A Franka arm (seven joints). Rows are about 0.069 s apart.
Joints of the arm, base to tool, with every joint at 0 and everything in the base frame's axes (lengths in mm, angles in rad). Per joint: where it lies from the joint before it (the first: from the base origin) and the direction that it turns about. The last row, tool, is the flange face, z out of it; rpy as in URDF.
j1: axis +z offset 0 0 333
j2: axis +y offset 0 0 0
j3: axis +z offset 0 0 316
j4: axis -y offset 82.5 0 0
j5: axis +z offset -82.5 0 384
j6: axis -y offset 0 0 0
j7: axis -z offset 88 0 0
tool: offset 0 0 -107 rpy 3.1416 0 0
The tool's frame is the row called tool.
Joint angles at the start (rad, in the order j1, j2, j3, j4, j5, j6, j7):
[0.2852, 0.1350, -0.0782, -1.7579, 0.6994, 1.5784, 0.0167]
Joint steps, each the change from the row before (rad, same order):
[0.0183, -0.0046, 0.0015, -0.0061, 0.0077, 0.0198, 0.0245]
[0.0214, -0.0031, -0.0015, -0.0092, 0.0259, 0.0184, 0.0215]
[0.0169, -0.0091, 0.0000, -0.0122, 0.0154, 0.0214, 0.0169]
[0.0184, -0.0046, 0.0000, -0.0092, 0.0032, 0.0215, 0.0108]
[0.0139, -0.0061, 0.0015, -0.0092, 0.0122, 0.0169, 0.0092]
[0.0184, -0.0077, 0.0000, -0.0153, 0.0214, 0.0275, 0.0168]
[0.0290, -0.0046, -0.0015, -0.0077, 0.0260, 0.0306, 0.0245]
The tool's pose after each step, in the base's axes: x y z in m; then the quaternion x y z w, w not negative. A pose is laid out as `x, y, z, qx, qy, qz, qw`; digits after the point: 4 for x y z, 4 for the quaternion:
0.5436, 0.1971, 0.4870, -0.9312, -0.0256, 0.1817, 0.3148
0.5403, 0.2090, 0.4869, -0.9282, -0.0182, 0.1836, 0.3230
0.5364, 0.2177, 0.4883, -0.9271, -0.0124, 0.1815, 0.3278
0.5332, 0.2264, 0.4877, -0.9279, -0.0110, 0.1786, 0.3272
0.5297, 0.2342, 0.4884, -0.9267, -0.0089, 0.1771, 0.3312
0.5256, 0.2434, 0.4881, -0.9245, -0.0007, 0.1753, 0.3383
0.5209, 0.2579, 0.4899, -0.9217, 0.0075, 0.1737, 0.3466

